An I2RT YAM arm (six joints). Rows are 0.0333 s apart.
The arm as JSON. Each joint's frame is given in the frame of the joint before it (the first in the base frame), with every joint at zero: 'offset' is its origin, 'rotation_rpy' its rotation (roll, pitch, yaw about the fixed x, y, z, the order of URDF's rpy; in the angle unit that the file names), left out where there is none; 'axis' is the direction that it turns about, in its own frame. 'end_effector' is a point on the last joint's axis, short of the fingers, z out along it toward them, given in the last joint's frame.
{
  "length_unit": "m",
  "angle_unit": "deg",
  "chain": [
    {
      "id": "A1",
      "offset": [
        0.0,
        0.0,
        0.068
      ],
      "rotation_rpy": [
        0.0,
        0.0,
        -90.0
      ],
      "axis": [
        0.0,
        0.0,
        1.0
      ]
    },
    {
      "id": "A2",
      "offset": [
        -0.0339,
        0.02,
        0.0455
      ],
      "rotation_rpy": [
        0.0,
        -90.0,
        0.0
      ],
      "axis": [
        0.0,
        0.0,
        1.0
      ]
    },
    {
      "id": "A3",
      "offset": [
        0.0,
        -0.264,
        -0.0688
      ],
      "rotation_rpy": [
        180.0,
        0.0,
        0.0
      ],
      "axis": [
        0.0,
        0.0,
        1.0
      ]
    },
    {
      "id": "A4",
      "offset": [
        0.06,
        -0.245,
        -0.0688
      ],
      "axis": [
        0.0,
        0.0,
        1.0
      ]
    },
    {
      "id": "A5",
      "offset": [
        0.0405,
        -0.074,
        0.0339
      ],
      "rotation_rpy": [
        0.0,
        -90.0,
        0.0
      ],
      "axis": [
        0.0,
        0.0,
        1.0
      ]
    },
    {
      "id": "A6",
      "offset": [
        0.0,
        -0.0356,
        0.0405
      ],
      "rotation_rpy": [
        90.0,
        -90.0,
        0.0
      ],
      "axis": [
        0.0,
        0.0,
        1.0
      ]
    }
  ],
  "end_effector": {
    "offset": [
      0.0,
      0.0,
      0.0
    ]
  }
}
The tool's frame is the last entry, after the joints.
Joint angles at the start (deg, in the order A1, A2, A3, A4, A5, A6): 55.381 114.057 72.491 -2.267 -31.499 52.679
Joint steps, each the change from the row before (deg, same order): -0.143 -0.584 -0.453 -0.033 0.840 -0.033; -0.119 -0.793 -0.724 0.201 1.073 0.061; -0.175 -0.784 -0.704 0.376 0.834 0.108; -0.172 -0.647 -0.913 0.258 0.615 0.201; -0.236 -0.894 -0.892 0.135 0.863 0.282; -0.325 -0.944 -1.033 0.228 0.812 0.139; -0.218 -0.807 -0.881 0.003 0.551 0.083; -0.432 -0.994 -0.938 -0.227 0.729 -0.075; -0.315 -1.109 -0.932 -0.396 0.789 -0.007; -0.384 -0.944 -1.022 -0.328 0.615 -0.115
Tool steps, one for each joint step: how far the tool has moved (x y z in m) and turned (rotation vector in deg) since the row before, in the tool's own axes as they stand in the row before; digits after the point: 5 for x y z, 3 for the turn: 0.00007 -0.00015 -0.00282 0.465 -0.832 0.001; 0.00057 -0.00017 -0.00344 0.484 -1.088 -0.004; 0.00011 -0.00004 -0.00362 0.218 -1.042 -0.010; 0.00108 -0.00194 -0.00273 0.408 -0.620 0.308; 0.00055 -0.00116 -0.00413 0.464 -0.946 0.361; 0.00041 -0.00189 -0.00448 0.447 -0.976 0.273; 0.00093 -0.00168 -0.00362 0.422 -0.572 0.247; 0.00005 -0.00235 -0.00505 0.644 -0.824 0.264; 0.00074 -0.00174 -0.00522 0.694 -0.754 0.280; 0.00080 -0.00316 -0.00447 0.744 -0.561 0.292
